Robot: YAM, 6 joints.
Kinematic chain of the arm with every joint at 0, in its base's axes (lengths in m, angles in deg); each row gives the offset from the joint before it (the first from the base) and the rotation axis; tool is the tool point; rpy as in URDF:
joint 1: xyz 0 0 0.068 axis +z
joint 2: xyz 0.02 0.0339 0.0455 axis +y
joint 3: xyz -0.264 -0.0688 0 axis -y
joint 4: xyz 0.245 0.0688 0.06 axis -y
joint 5: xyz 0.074 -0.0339 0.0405 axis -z
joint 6: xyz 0.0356 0 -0.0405 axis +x
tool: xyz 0 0 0 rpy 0 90 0
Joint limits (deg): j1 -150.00..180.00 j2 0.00..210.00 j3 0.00..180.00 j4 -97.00..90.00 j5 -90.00..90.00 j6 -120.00..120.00
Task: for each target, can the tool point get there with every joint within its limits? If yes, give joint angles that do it. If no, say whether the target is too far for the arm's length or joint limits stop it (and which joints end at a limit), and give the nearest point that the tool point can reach.
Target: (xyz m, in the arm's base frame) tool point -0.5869 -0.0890 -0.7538
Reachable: no: too far | nearest point -0.3996 -0.0064 -0.3467 | short by 0.456 m
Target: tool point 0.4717 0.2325 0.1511
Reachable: yes | joints 23.29 145.50 126.77 -49.31 -49.51 97.76
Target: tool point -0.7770 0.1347 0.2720
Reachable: no: too far | nearest point -0.6236 0.1081 0.2399 | short by 0.159 m
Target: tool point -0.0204 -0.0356 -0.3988
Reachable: no: joint limits stop it (at a limit: joint 2) | nearest point -0.0374 -0.0653 -0.3361 | short by 0.071 m
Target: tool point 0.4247 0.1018 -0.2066
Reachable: yes | joints 9.85 189.50 100.61 69.06 -50.84 -19.67
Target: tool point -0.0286 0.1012 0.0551
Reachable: yes | joints 100.73 110.93 25.01 -57.34 -15.14 51.55
